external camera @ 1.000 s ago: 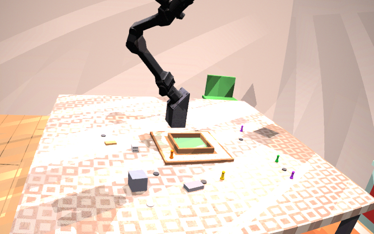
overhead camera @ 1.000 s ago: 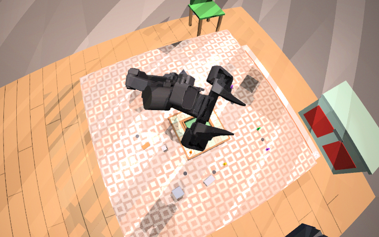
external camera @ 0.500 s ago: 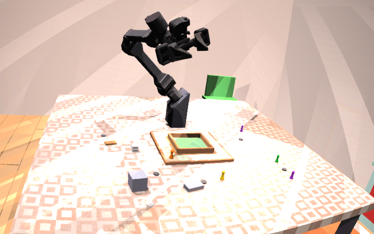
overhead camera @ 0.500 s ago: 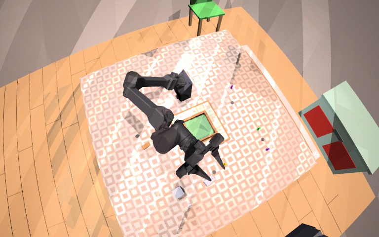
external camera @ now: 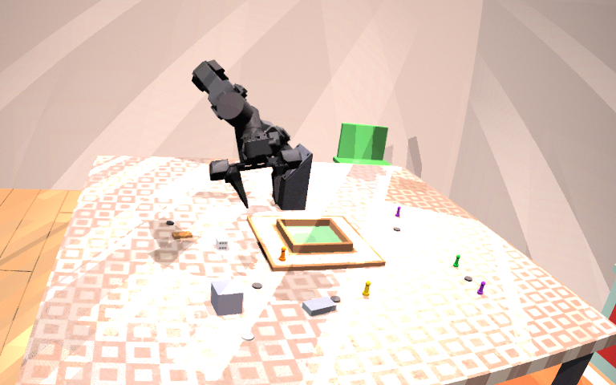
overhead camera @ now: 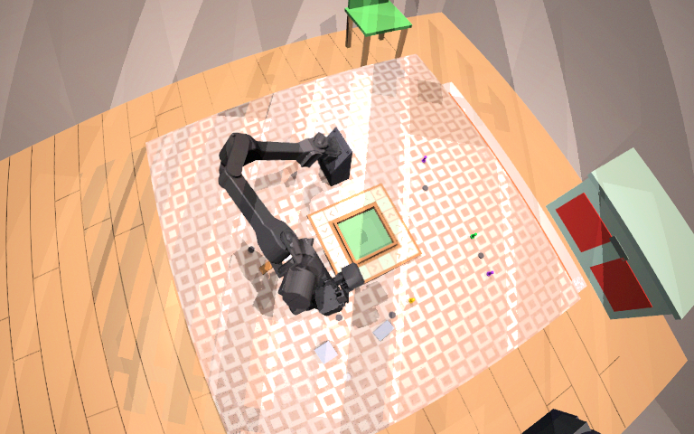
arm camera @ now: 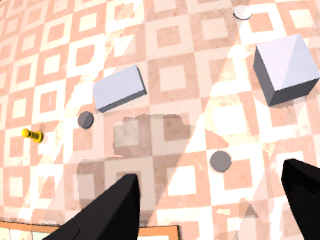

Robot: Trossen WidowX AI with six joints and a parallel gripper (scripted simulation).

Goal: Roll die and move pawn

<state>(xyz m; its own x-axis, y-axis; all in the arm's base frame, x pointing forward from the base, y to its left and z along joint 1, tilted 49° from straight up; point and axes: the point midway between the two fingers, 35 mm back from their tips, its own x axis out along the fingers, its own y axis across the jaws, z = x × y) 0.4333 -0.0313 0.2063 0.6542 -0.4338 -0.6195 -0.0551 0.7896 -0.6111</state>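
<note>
My gripper tip is now 16 cm above the white die, 15 cm past it and 6 cm to the left of it. From my gripper tip the other things lie so: orange pawn 15 cm below, 8 cm to the left, 8 cm behind; flat grey block 17 cm below, 11 cm to the left, 11 cm ahead; grey cube 15 cm below, 11 cm ahead, 7 cm to the right.
</note>
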